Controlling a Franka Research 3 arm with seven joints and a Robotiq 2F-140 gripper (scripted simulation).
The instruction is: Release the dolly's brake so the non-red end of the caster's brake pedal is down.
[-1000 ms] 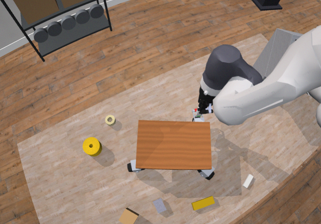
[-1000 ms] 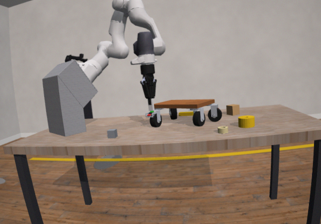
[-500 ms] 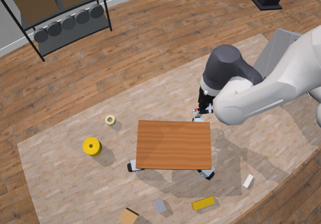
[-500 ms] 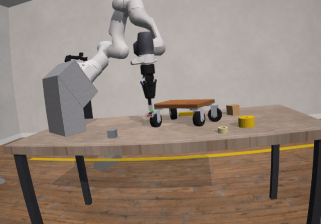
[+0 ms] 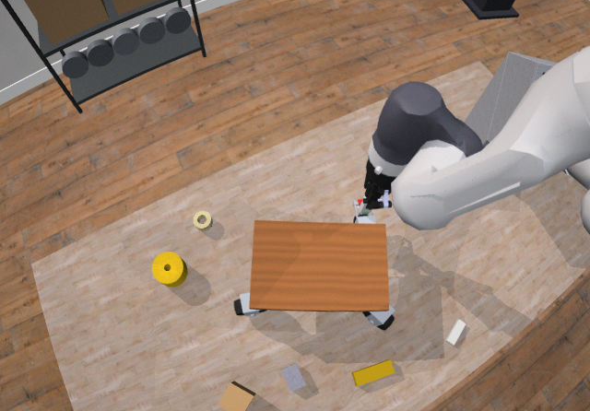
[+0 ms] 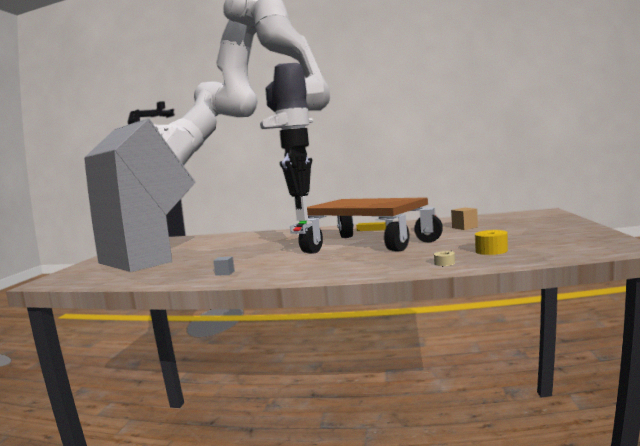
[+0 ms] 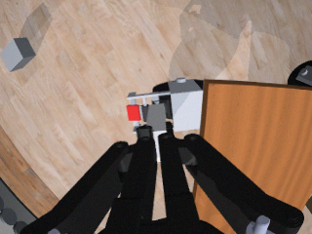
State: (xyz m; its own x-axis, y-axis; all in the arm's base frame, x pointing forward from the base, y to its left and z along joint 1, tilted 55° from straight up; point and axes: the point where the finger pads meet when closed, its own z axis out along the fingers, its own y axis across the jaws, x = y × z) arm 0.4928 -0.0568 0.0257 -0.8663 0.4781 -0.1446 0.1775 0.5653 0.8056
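My gripper is now 1 cm to the left of the brake pedal and 5 cm above it. Round my hand: grey cube 14 cm behind, 19 cm to the right, 11 cm below; then yellow bar 9 cm ahead, 38 cm to the left, 12 cm below; then white block 15 cm behind, 36 cm to the left, 12 cm below.
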